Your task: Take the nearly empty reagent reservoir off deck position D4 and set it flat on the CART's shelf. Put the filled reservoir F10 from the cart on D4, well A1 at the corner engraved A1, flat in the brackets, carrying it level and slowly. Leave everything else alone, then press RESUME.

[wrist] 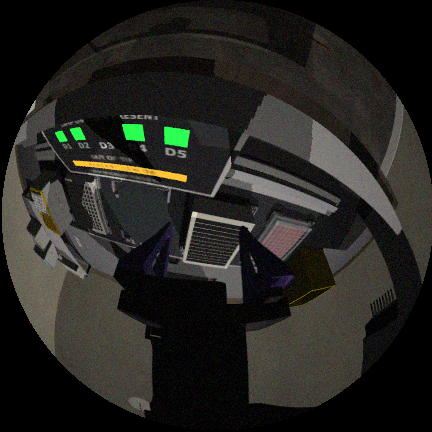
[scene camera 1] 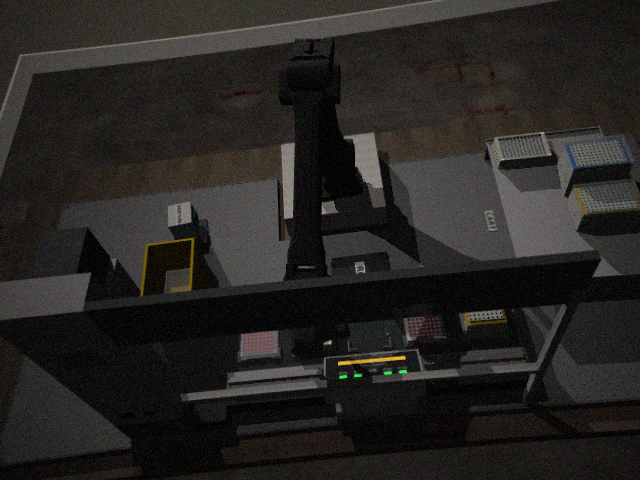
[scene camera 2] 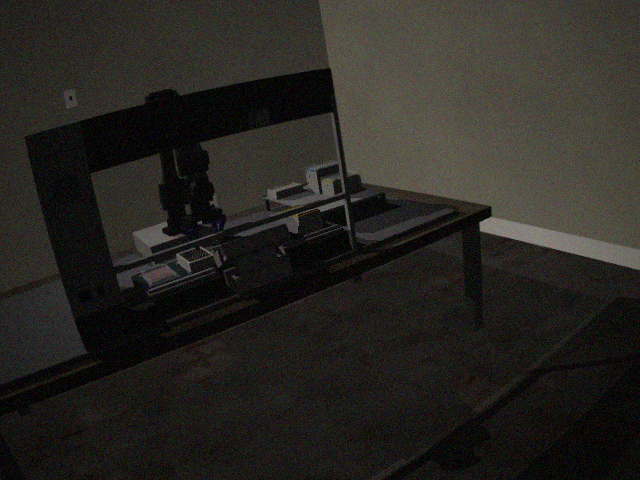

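Seen in the pictures: gripper, fingertip midpoint: point(wrist: 205, 227) point(scene camera 2: 208, 246); arm's base, link origin: point(scene camera 1: 338, 185).
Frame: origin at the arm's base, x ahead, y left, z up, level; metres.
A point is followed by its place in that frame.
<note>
The white-rimmed, ribbed reservoir on D4 point(wrist: 217, 241) @[z 0.019, x 0.406, y -0.129 m] point(scene camera 2: 194, 259) @[z 0.020, x 0.432, y -0.141 m] sits in the deck row; in scene camera 1 the arm mostly hides it. My gripper point(wrist: 205, 227) @[z 0.056, x 0.472, y -0.104 m] is open and empty, its dark fingertips above and toward either side of that reservoir. A similar white ribbed reservoir point(scene camera 1: 522, 147) @[z 0.025, x 0.009, y 0.483 m] point(scene camera 2: 285, 191) @[z 0.022, x 0.048, y 0.457 m] stands on the cart's shelf point(scene camera 1: 535, 222) @[z 0.000, x 0.229, y 0.445 m]; its F10 marking is not readable. The status panel point(scene camera 1: 372, 356) point(wrist: 210, 150) @[z 0.068, x 0.556, y -0.097 m] shows green lamps for D1, D2, D4 and D5, and an amber bar. A dark box point(scene camera 1: 382, 259) @[z -0.053, x 0.222, y 0.072 m] carries a partly hidden label starting with R.
A pink plate point(scene camera 1: 259, 344) point(wrist: 287, 237) stands beside the D4 reservoir; another plate point(scene camera 1: 423, 328) point(wrist: 95, 207) and a yellow-trimmed tip box point(scene camera 1: 484, 320) stand beyond bare D3. Blue- and yellow-trimmed boxes point(scene camera 1: 599, 153) @[z 0.103, x 0.139, y 0.602 m] point(scene camera 1: 608, 198) @[z 0.070, x 0.246, y 0.587 m] stand on the cart. A beam point(scene camera 1: 206, 310) @[z 0.457, x 0.582, y -0.249 m] crosses above.
</note>
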